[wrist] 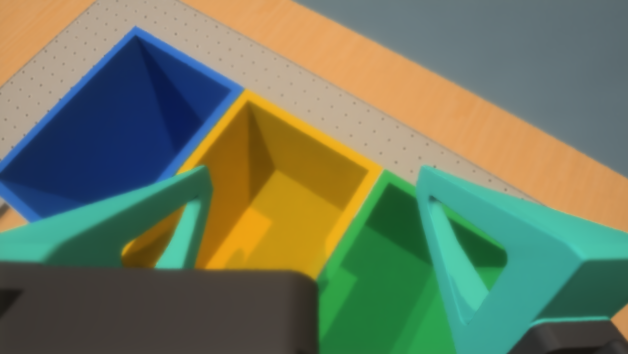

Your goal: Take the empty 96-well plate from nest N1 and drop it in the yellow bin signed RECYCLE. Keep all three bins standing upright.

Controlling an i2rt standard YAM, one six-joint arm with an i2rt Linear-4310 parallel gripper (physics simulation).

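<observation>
The yellow bin (310, 127) stands upright, seen from above in the middle of the wrist view. Its far inner walls and part of its floor show, with a brighter lit patch on the floor. Its near part is hidden behind the gripper's dark body. My gripper (314, 177) is open, its two teal fingers wide apart above the bins: the left finger over the yellow bin, the right one over the green bin. No plate shows between the fingers or in the visible part of the yellow bin. The 96-well plate, nest N1 and the RECYCLE sign do not show.
A blue bin (95, 120) stands upright against the yellow bin's left side. A green bin (395, 270) stands against its right side, partly hidden by the gripper. Behind them run a perforated grey-beige board (320, 107) and the wooden table edge (430, 105).
</observation>
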